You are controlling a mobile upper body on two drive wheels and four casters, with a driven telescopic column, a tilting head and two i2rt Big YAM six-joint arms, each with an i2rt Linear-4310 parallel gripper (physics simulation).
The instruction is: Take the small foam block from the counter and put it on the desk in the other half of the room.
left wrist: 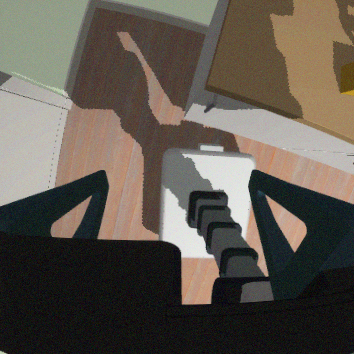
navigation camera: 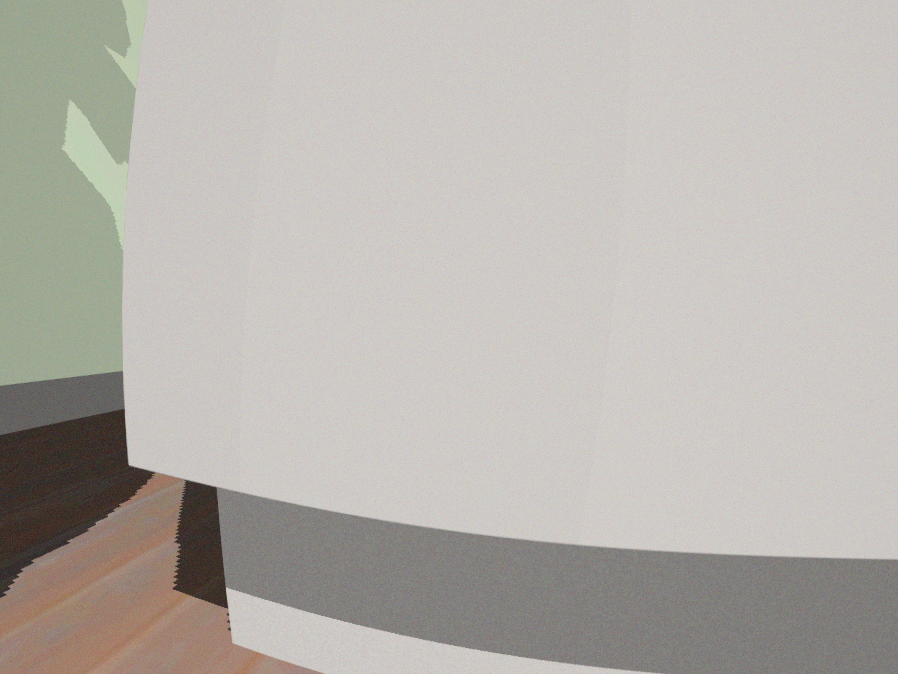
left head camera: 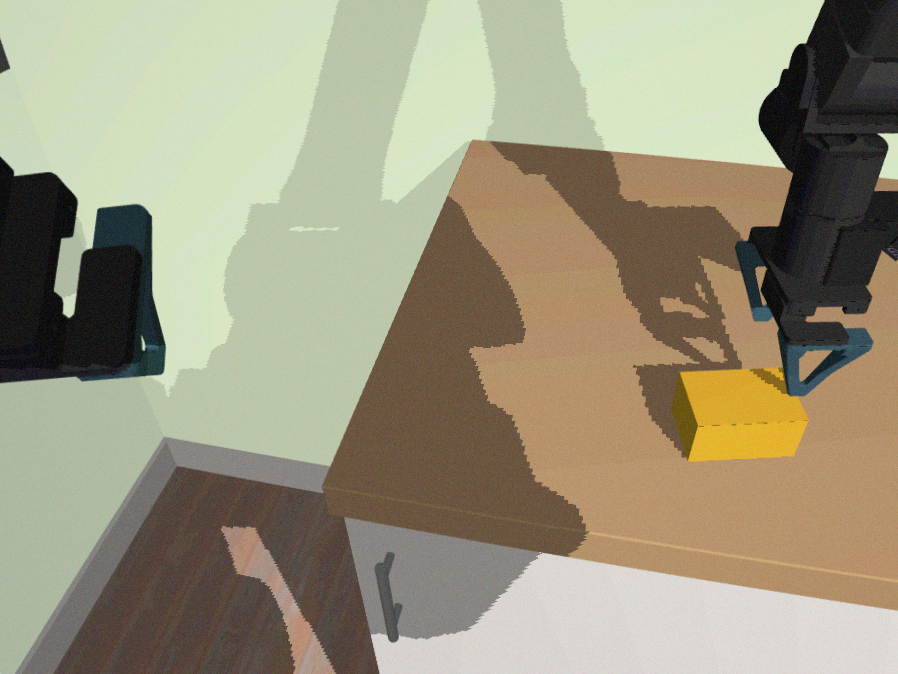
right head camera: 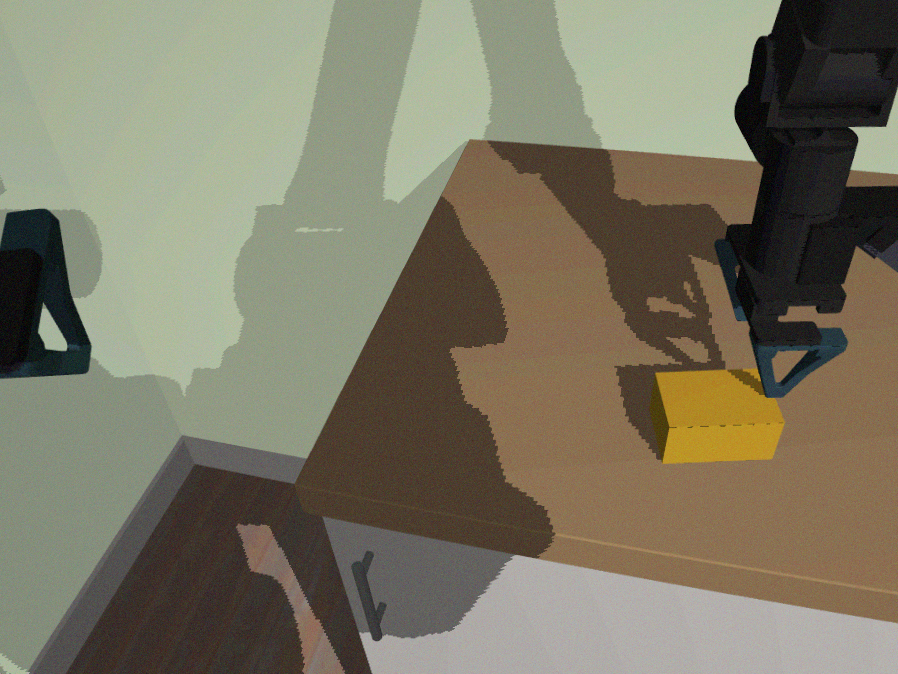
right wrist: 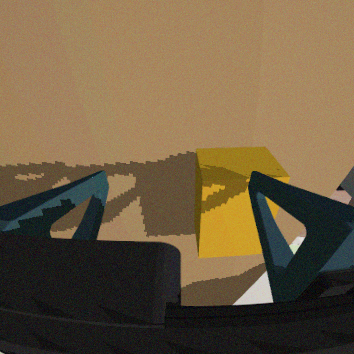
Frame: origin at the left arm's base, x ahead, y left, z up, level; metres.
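Where they show: left gripper, between the fingertips: (left wrist: 178, 177) (left head camera: 58, 369); right gripper, between the fingertips: (left head camera: 777, 355) (right head camera: 758, 356) (right wrist: 177, 178).
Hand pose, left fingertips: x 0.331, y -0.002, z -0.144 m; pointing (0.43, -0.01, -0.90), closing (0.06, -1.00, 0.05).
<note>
Things, the pixels of their top centre, and the offset from my left fingertips. "spot": a spot on its surface instead. Level surfaces: height alone.
- yellow foam block, centre of its top: (right wrist: 237, 224) (right head camera: 718, 396) (left head camera: 742, 395) 0.405 m right, 0.195 m ahead, 0.227 m down
- wooden counter, height of its surface: 0.271 m down
- dark handle, a spot on its surface: (left head camera: 388, 598) (right head camera: 367, 597) spot: 0.103 m right, 0.122 m ahead, 0.421 m down
The yellow foam block (left head camera: 747, 424) (right head camera: 718, 428) (right wrist: 227, 230) lies on the wooden counter (left head camera: 631, 493) (right head camera: 594, 493) (right wrist: 150, 75); its edge also shows in the left wrist view (left wrist: 348, 80). My right gripper (left head camera: 779, 353) (right head camera: 757, 355) (right wrist: 177, 178) is open and empty above the counter, close to the block. In the right wrist view the block is off-centre, toward the right-hand finger, which covers part of its right side. Whether that finger touches it I cannot tell. My left gripper (left wrist: 178, 177) is open and empty, left of the counter. The desk does not show.
The counter's white front (left head camera: 652, 623) (navigation camera: 507, 253) has a dark handle (left head camera: 388, 598) (right head camera: 368, 598). A green wall (left head camera: 253, 108) stands behind and at the left. The white robot base (left wrist: 175, 225) is below the left gripper, near a pale cabinet (left wrist: 27, 145) at left.
</note>
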